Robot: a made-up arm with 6 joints. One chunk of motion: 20 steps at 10 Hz.
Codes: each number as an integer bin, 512 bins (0 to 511) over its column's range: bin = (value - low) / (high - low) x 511, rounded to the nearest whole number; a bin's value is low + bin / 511 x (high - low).
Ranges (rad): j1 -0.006..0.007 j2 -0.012..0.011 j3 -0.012..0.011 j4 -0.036..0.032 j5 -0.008..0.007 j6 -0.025..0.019
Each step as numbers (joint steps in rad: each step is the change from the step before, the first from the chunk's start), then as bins.
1 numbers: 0.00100 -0.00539 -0.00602 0.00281 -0.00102 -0.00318
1 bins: 275 147 133 292 238 253
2 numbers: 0.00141 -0.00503 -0.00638 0.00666 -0.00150 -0.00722
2 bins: 291 155 125 321 221 206
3 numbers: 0.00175 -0.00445 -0.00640 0.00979 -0.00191 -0.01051
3 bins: 305 168 124 344 207 168
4 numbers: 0.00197 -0.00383 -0.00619 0.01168 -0.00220 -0.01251
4 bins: 313 182 129 358 198 145
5 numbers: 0.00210 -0.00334 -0.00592 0.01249 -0.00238 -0.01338
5 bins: 318 192 135 364 191 135
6 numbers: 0.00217 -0.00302 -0.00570 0.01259 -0.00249 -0.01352
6 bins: 321 200 140 365 188 133
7 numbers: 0.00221 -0.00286 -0.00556 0.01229 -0.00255 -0.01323
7 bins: 323 203 143 363 186 137
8 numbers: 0.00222 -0.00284 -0.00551 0.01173 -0.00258 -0.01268
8 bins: 323 204 144 359 185 143
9 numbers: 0.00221 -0.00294 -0.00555 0.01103 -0.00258 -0.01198
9 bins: 323 201 143 353 185 151
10 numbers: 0.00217 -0.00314 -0.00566 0.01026 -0.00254 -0.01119
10 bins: 321 197 141 348 186 160
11 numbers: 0.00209 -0.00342 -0.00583 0.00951 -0.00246 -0.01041
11 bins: 318 191 137 342 189 169
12 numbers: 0.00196 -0.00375 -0.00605 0.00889 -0.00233 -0.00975
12 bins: 313 183 132 337 193 177
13 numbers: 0.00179 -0.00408 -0.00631 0.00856 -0.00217 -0.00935
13 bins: 306 176 126 335 199 182
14 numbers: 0.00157 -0.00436 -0.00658 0.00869 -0.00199 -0.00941
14 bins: 298 170 120 336 205 181
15 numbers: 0.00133 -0.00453 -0.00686 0.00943 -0.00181 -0.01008
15 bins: 288 166 114 341 211 173
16 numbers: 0.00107 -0.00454 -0.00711 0.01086 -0.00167 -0.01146
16 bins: 278 166 109 352 216 157
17 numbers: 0.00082 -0.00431 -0.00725 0.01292 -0.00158 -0.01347
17 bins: 268 171 106 368 219 134
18 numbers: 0.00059 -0.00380 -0.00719 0.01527 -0.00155 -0.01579
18 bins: 259 182 107 385 220 107
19 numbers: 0.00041 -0.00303 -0.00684 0.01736 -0.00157 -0.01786
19 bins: 252 199 115 401 219 83
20 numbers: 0.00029 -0.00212 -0.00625 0.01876 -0.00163 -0.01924
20 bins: 247 220 128 412 217 67
